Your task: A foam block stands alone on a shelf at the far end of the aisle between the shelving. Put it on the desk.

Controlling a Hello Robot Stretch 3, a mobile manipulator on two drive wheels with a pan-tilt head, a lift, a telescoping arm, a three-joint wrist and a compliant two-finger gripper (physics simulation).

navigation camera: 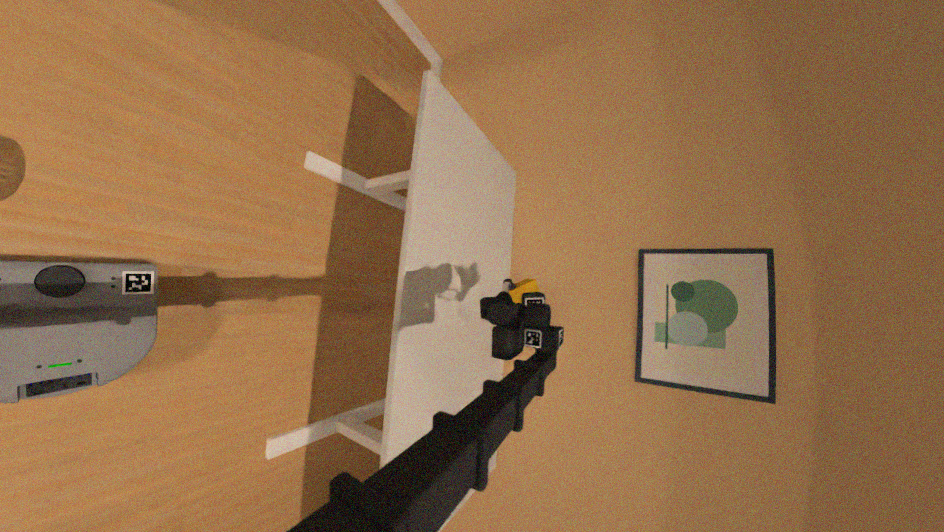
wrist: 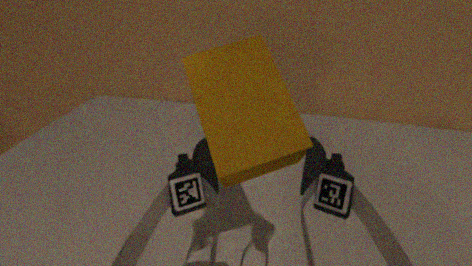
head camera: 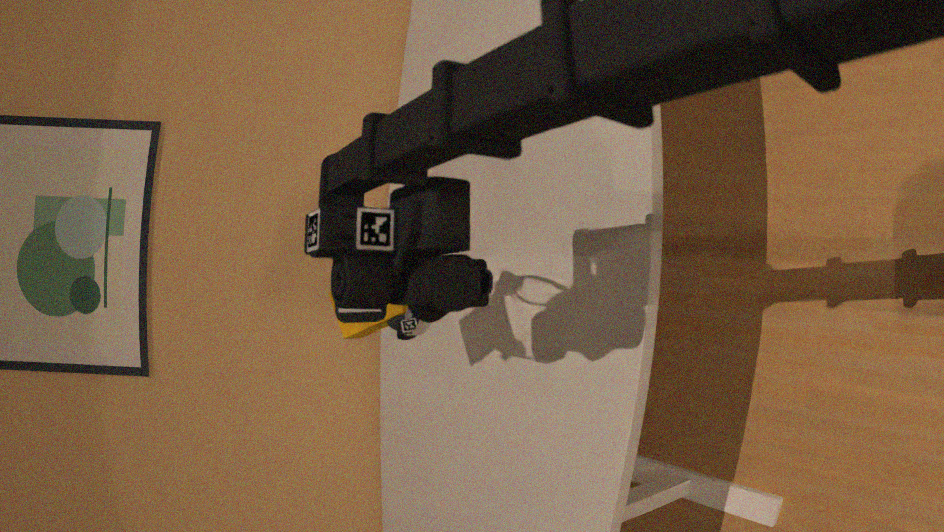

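Where they show: gripper, between the fingertips: [wrist: 258, 157]; robot's base, origin of its link: [navigation camera: 61, 279].
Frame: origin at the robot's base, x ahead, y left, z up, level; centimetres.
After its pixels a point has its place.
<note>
The foam block [head camera: 356, 328] @[x 2.4, y -75.6, z 100.8 cm] [navigation camera: 526, 288] @[x 1.0, y -74.8, z 100.1 cm] [wrist: 245, 110] @[x -1.1, y -74.0, z 99.5 cm] is yellow and box-shaped. My gripper [wrist: 258, 157] @[x -2.1, y -75.0, z 95.1 cm] is shut on its near end, one finger on each side; the block sits askew and reaches forward past the fingertips. In the head view and the navigation view the wrist partly hides the block and the fingers. The desk [head camera: 502, 429] @[x 19.5, y -86.1, z 72.0 cm] [navigation camera: 456, 198] @[x 30.8, y -80.4, z 72.0 cm] [wrist: 100, 150] @[x 36.0, y -104.0, z 72.0 cm] has a light top and stands against the wall. The block is held above the desk top, near its wall side, and its shadow falls on the top apart from it. The shelf does not show.
The black arm [head camera: 502, 85] @[x -9.9, y -26.2, z 114.0 cm] [navigation camera: 436, 469] @[x -8.3, y -16.2, z 113.5 cm] reaches over the desk. A framed picture [head camera: 56, 264] @[x -6.6, y -130.8, z 153.5 cm] [navigation camera: 707, 304] @[x -5.0, y -131.0, z 154.2 cm] hangs on the wall beyond. White desk legs [head camera: 747, 502] [navigation camera: 330, 168] stand on the wooden floor. My grey base [navigation camera: 99, 343] @[x -15.1, y -6.2, z 16.0 cm] is in front of the desk, apart from it.
</note>
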